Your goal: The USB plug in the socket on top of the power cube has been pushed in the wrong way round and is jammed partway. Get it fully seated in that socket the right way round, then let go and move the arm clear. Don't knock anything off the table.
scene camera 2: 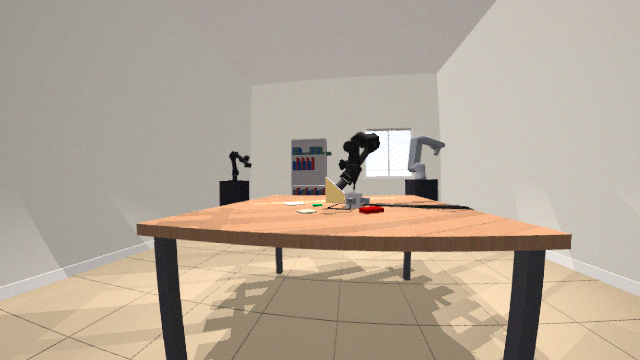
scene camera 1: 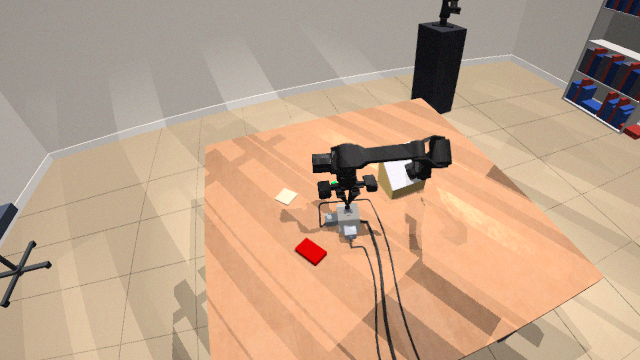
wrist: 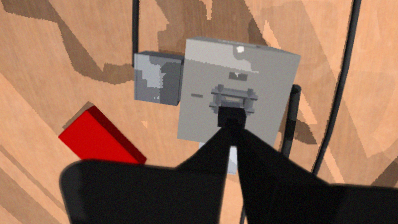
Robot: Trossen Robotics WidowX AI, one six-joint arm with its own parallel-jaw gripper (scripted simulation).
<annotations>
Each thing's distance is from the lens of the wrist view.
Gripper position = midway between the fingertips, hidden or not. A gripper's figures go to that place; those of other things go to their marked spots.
gripper point(wrist: 232, 136): 0.11 m
black USB plug point(wrist: 230, 115): 0.12 m
red block point(wrist: 92, 135): 0.27 m
The marked spots on the black USB plug and the red block are 0.19 m apart.
</annotations>
